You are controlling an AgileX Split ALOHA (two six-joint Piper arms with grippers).
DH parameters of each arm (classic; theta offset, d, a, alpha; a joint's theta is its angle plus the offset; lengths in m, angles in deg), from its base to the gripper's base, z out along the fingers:
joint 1: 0 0.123 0 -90
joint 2: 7.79 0 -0.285 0
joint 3: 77.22 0 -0.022 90
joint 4: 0 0.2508 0 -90
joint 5: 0 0 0.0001 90
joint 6: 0 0.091 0 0
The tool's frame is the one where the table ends.
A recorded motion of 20 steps. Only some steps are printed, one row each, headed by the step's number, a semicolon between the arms.
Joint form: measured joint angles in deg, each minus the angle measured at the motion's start. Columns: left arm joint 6, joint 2, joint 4, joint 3, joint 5, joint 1; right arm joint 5, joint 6, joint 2, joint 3, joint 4, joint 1.
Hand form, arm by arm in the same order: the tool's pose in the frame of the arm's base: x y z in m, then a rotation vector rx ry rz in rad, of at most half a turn. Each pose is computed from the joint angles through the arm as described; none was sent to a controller.
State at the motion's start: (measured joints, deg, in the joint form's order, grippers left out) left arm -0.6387 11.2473 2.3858 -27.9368 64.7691 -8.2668; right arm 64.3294 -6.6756 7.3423 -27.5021 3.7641 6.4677
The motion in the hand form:
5: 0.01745 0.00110 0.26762 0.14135 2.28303 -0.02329; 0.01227 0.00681 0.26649 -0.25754 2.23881 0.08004
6: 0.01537 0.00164 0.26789 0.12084 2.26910 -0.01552; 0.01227 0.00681 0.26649 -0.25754 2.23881 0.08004
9: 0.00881 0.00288 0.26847 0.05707 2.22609 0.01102; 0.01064 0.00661 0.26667 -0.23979 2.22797 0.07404
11: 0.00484 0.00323 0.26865 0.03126 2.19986 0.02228; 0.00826 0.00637 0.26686 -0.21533 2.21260 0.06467
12: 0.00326 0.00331 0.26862 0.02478 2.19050 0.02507; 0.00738 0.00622 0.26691 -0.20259 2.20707 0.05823
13: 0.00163 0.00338 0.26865 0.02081 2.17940 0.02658; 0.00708 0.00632 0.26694 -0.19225 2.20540 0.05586
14: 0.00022 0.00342 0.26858 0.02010 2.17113 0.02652; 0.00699 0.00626 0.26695 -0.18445 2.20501 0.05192
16: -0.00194 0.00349 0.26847 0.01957 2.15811 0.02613; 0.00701 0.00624 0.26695 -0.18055 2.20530 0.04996
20: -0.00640 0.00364 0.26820 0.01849 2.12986 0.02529; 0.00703 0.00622 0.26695 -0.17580 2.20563 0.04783
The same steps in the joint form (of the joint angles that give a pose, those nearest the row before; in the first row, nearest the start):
5: 0.00 -1.91 0.00 0.00 -0.07 0.58; 0.00 0.00 0.00 0.00 0.00 0.00
6: 0.00 -2.74 0.00 0.00 -0.10 1.55; 0.00 0.00 0.00 0.00 0.00 0.00
9: 0.00 -5.31 0.00 0.00 -0.14 4.65; -0.02 0.00 -0.69 0.00 0.11 -0.86
11: 0.00 -6.85 0.00 0.00 -0.14 5.93; -0.02 0.00 -1.69 0.00 0.23 -2.07
12: 0.00 -7.44 0.00 0.00 -0.09 6.25; -0.02 0.00 -2.07 0.00 0.24 -2.72
13: 0.00 -8.08 0.00 0.00 -0.09 6.43; -0.02 0.00 -2.21 0.00 0.37 -3.25
14: 0.00 -8.61 0.00 0.00 -0.03 6.45; -0.02 0.00 -2.26 0.00 0.37 -3.65
16: 0.00 -9.44 0.00 0.00 0.04 6.45; -0.02 0.00 -2.26 0.00 0.37 -3.86
20: 0.00 -11.16 0.00 0.00 0.15 6.45; -0.02 0.00 -2.26 0.00 0.38 -4.10

